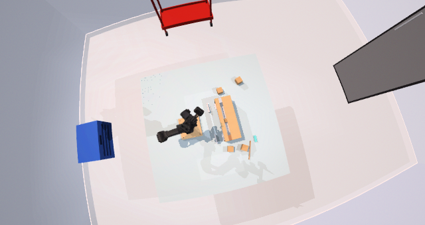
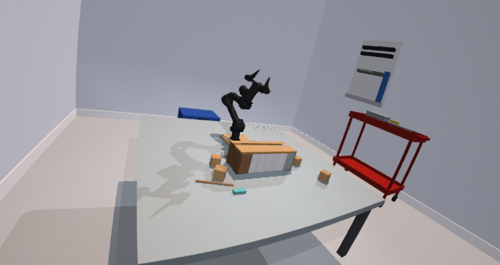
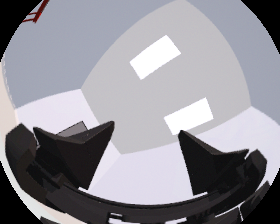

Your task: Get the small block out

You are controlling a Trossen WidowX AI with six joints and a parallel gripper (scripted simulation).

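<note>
Right now the tan block is 440 mm below my gripper tip, 210 mm ahead of it and 40 mm to the right of it. From my gripper tip the other things lie so: thin wooden stick (520 mm below, 380 mm ahead, 350 mm to the right); tan box (460 mm below, 200 mm ahead, 20 mm to the right).
</note>
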